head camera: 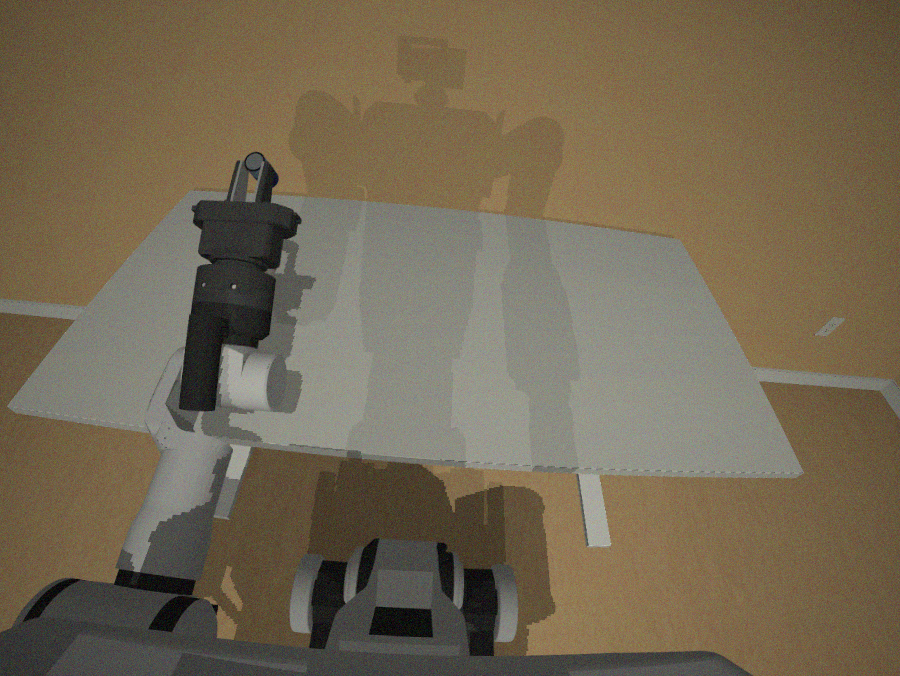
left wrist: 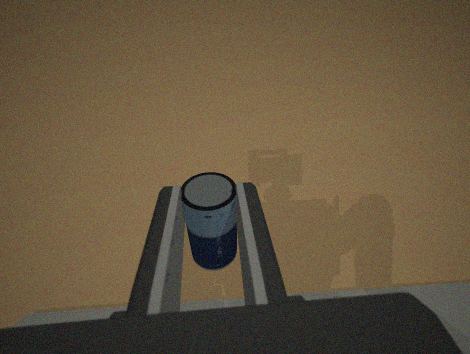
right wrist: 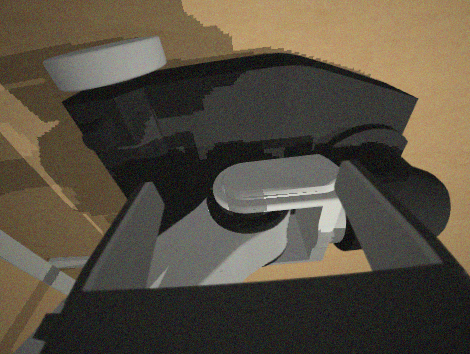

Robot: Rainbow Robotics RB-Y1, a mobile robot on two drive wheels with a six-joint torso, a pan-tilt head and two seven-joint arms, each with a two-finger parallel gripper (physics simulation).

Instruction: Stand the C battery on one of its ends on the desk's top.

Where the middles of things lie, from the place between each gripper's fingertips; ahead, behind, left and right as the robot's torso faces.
The C battery [left wrist: 209, 199] is 10 mm ahead of my left hand and 10 mm below it.
The C battery is 660 mm above my right hand, 580 mm ahead of it and 450 mm to the left of it.
